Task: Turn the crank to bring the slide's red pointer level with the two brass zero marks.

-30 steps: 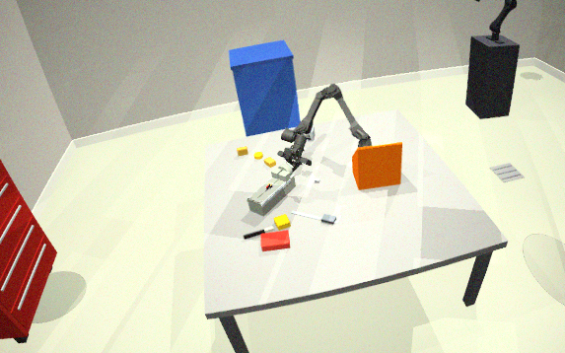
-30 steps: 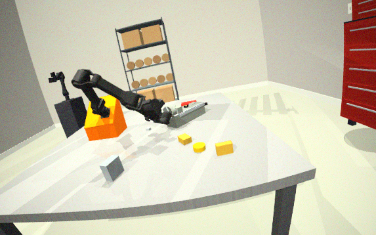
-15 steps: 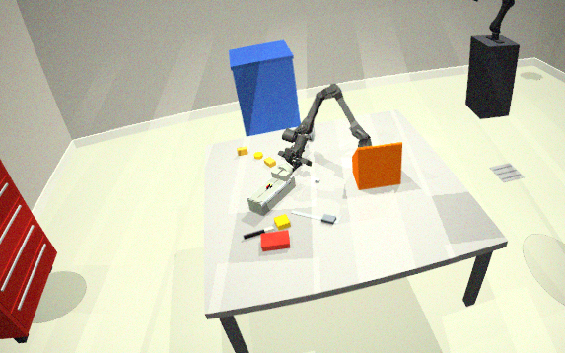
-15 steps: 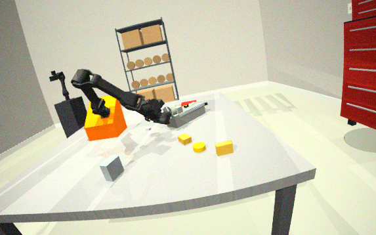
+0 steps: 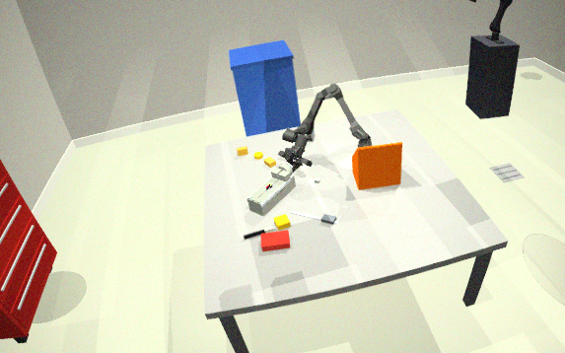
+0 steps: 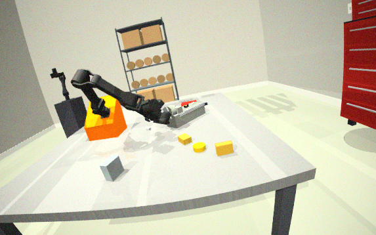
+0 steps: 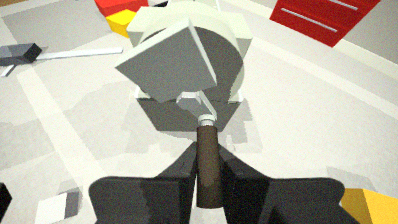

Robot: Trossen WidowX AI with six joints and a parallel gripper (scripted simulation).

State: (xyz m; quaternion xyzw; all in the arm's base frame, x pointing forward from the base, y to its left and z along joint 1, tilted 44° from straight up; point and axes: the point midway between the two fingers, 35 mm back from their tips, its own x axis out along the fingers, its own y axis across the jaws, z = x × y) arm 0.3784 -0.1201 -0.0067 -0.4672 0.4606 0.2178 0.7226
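Right now the dark brown crank handle is 2 cm above my gripper tip, 1 cm to the right of it and 1 cm behind it. Round my gripper tip: yellow block: 33 cm to the left, 6 cm ahead, 3 cm below; then grey cube: 39 cm to the right, 16 cm behind, 1 cm below; then red pointer: 15 cm to the left, 11 cm ahead, 4 cm above.
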